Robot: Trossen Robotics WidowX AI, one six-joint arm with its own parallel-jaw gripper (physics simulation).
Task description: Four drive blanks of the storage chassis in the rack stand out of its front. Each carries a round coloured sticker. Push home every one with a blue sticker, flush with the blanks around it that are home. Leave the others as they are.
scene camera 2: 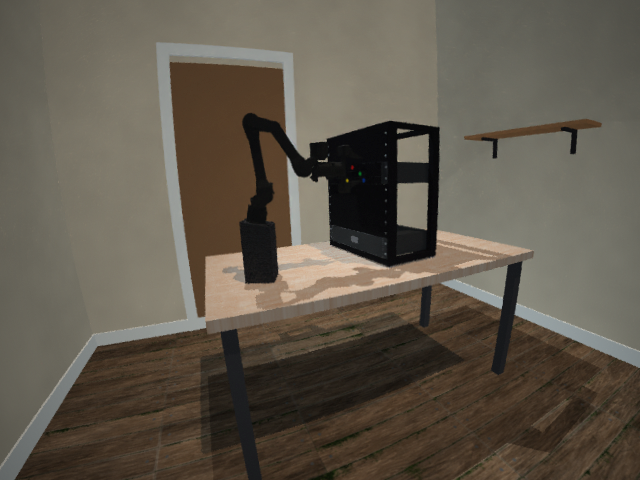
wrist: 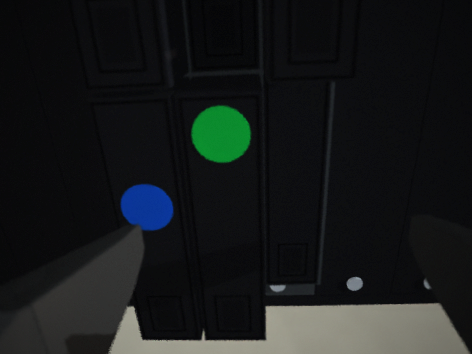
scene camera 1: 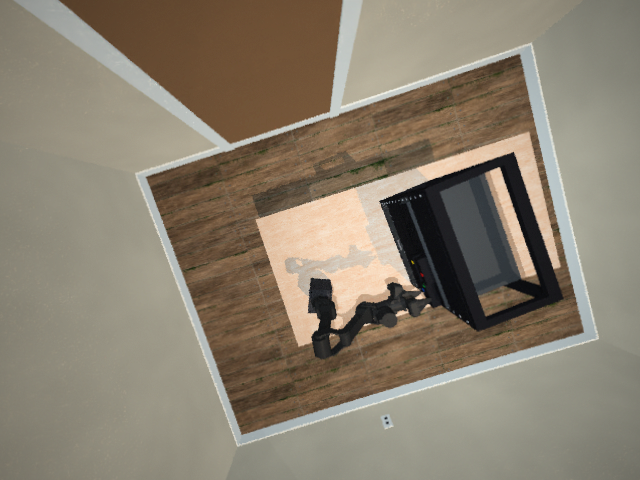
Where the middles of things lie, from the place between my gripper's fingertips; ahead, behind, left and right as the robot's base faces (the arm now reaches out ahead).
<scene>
The green-stickered blank point(wrist: 220, 118) lies 70 mm ahead of my hand, 20 mm to the right of it and 20 mm below it. From my hand the other things lie so: black rack point(scene camera 1: 453, 220) (210 mm ahead, 140 mm to the left, 110 mm below).
</scene>
